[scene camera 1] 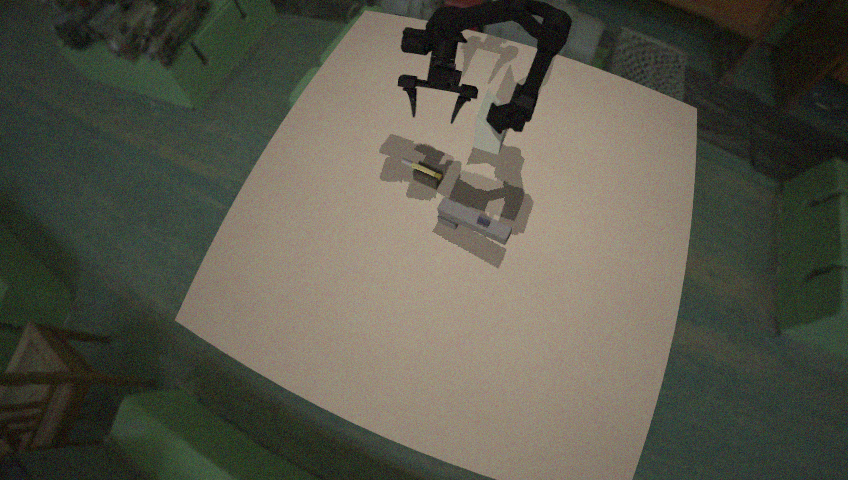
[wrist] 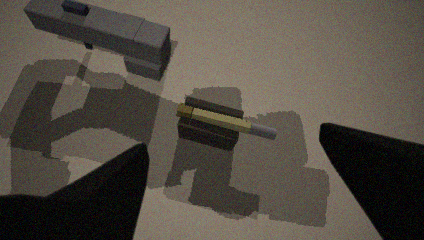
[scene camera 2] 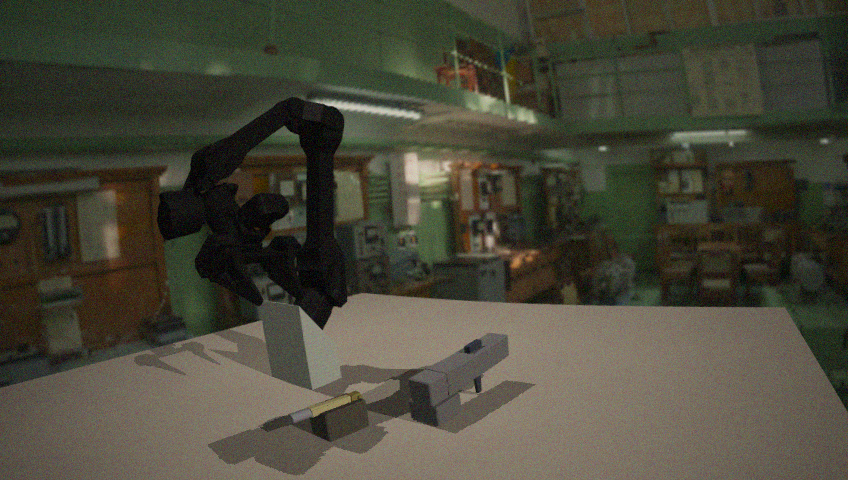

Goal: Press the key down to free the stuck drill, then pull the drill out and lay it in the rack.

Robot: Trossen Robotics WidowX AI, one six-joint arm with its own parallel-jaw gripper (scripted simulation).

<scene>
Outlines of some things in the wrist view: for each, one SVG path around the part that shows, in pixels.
My gripper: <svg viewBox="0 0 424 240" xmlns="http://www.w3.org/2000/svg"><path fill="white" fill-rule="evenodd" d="M146 144L136 144L112 160L90 171L84 177L80 177L78 180L51 193L49 196L0 195L0 240L133 240L148 182L149 154ZM322 123L319 131L319 142L325 154L374 225L374 228L377 229L376 231L379 232L378 234L381 235L381 238L383 240L424 240L424 145L333 123Z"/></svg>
A drill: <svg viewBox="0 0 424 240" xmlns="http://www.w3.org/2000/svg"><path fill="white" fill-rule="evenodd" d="M177 108L177 117L191 118L192 115L192 119L274 140L277 135L277 129L256 124L252 121L202 109L193 109L193 107L181 102Z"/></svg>
</scene>
